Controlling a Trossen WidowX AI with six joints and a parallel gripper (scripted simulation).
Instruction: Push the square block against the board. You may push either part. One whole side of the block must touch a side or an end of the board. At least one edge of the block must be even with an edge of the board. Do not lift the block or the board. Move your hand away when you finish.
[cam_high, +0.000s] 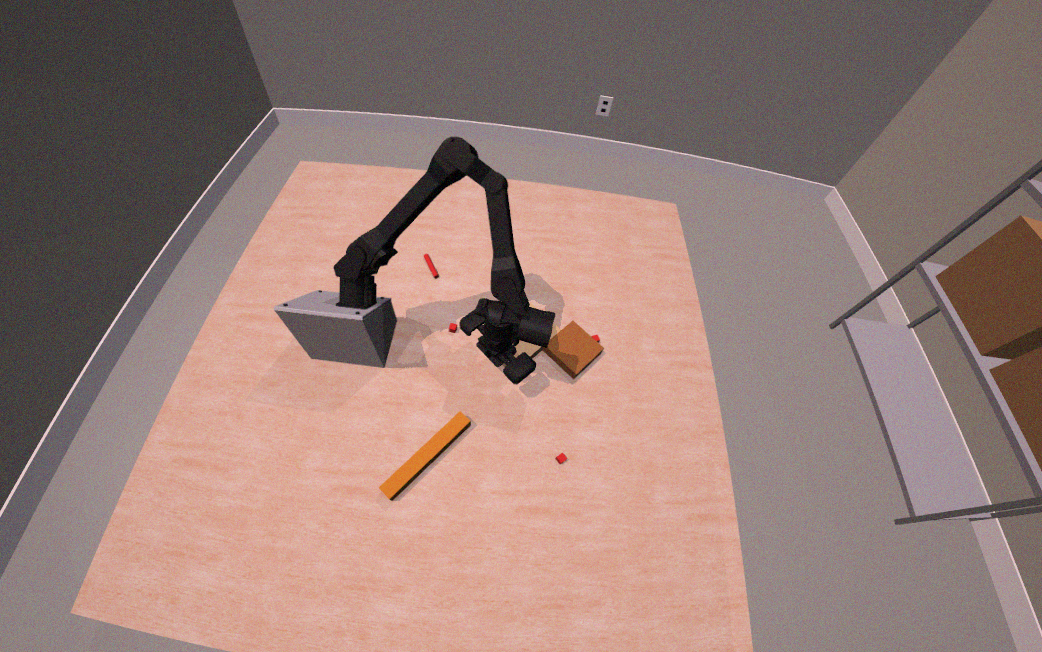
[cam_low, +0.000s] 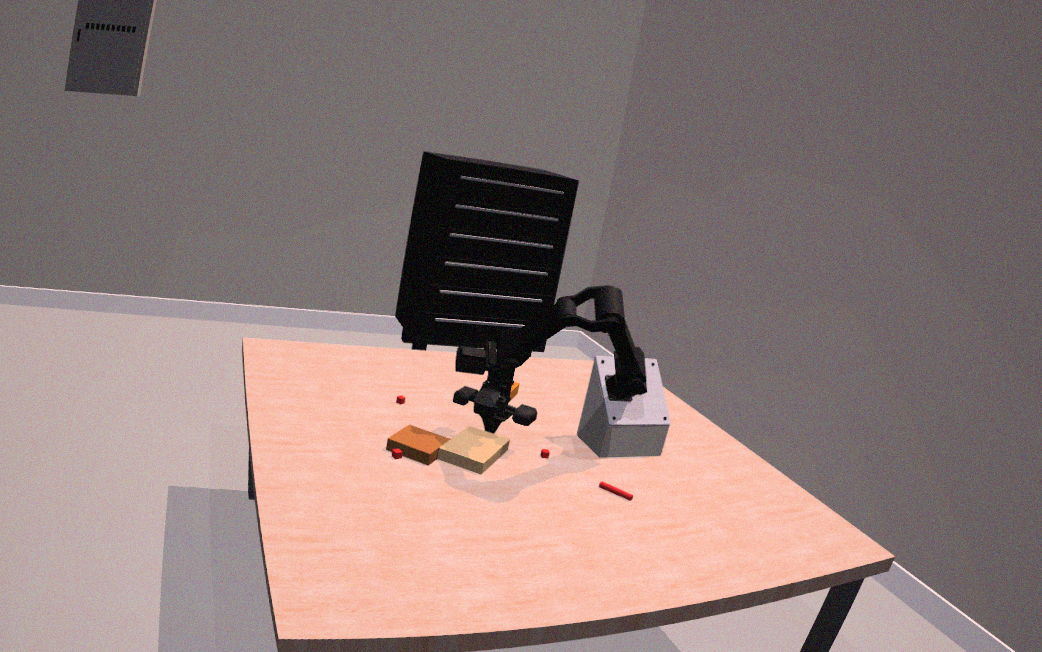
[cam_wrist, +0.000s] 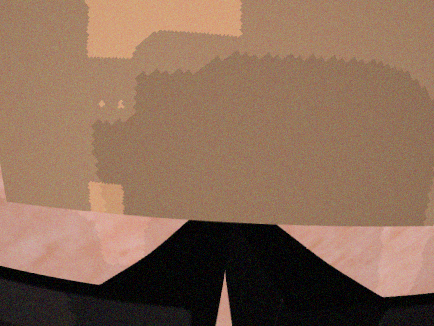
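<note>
Right now my gripper tip is 60 mm short of the light tan board, 70 mm to the right of it and 10 mm below it. The rest, counted from my gripper tip: long orange bar 110 mm behind, 230 mm to the right, 10 mm above; then red stick 200 mm behind, 260 mm to the left; then brown square block 180 mm ahead, 60 mm to the left, 10 mm above.
</note>
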